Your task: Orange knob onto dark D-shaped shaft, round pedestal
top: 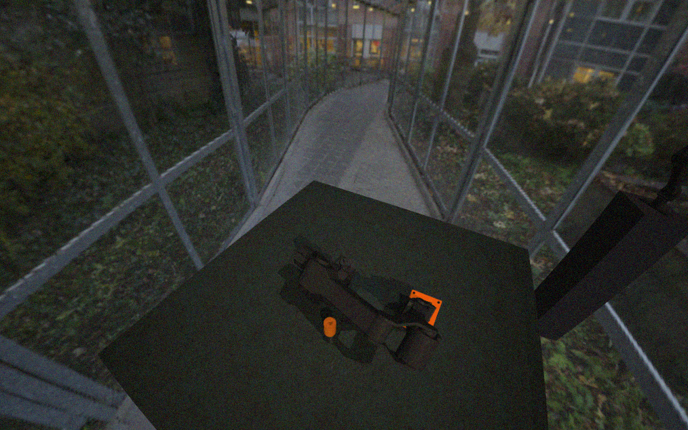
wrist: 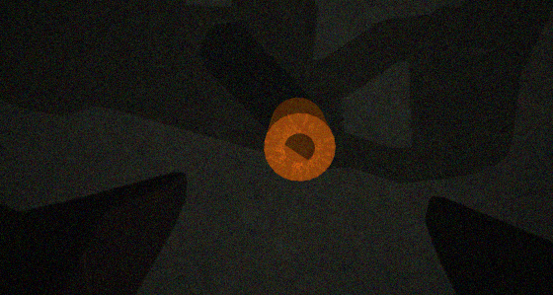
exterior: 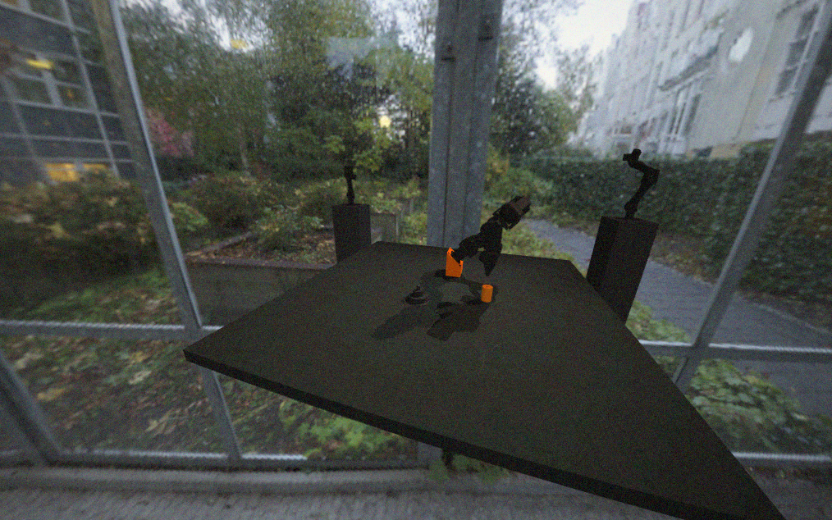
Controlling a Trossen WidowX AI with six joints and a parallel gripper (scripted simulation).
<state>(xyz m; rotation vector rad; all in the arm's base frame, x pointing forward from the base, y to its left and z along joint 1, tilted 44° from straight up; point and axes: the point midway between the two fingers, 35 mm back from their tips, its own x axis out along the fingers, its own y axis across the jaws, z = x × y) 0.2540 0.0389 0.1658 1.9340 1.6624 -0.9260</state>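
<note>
Right now the orange knob is 90 mm below my gripper tip. Also, from my gripper tip: dark shaft 270 mm to the right, 90 mm below, 60 mm ahead.
</note>
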